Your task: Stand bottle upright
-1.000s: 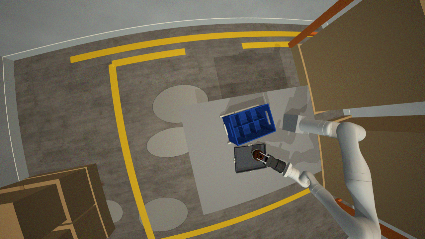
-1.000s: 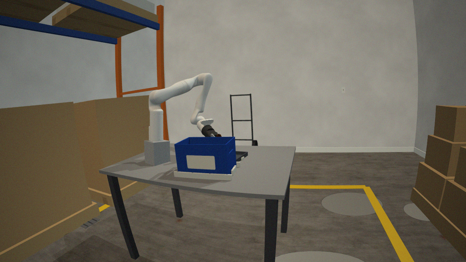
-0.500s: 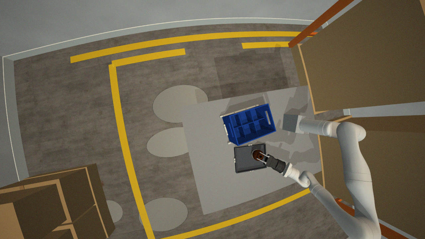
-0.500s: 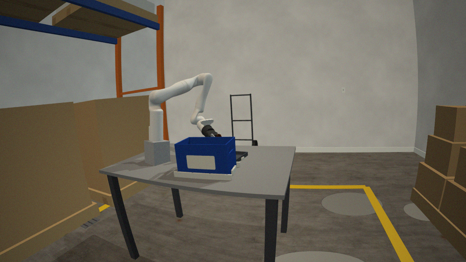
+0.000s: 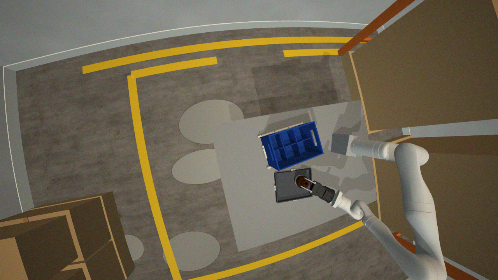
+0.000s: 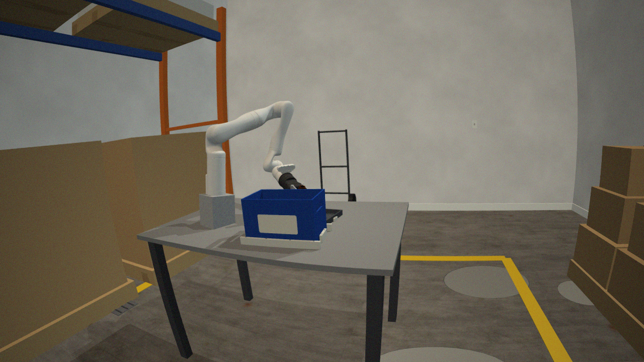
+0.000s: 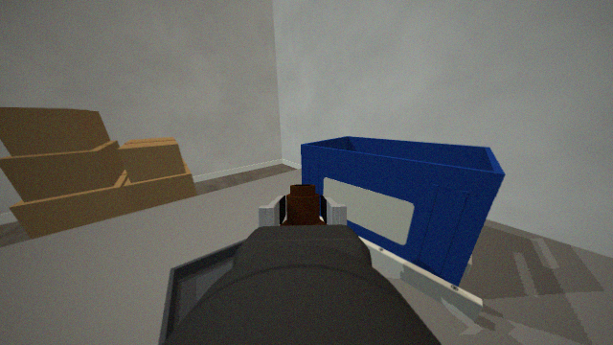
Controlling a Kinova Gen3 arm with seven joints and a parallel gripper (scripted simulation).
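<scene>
Right now my hand is 10 mm past the brown bottle, 10 mm to the right of it and 50 mm above it. The rest, counted from my hand: dark grey tray: 10 mm ahead, 50 mm to the left, 130 mm below; blue crate: 50 mm ahead, 220 mm to the right, 60 mm below.
</scene>
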